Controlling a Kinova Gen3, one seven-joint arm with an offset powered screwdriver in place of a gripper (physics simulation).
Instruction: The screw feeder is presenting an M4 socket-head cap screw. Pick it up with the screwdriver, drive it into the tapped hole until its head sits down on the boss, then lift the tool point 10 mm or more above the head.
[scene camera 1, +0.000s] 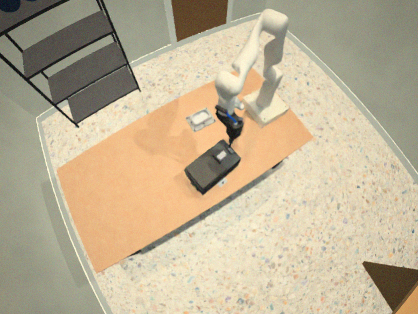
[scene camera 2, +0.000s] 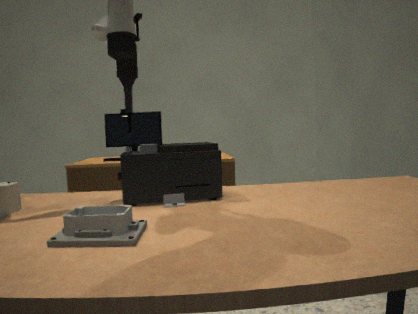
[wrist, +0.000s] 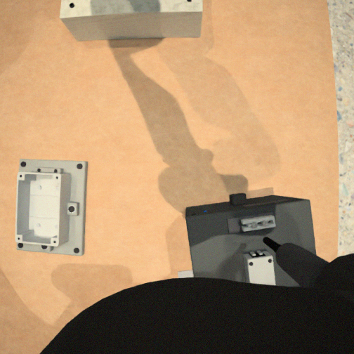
The pictures show: a black screw feeder and a grey base plate.
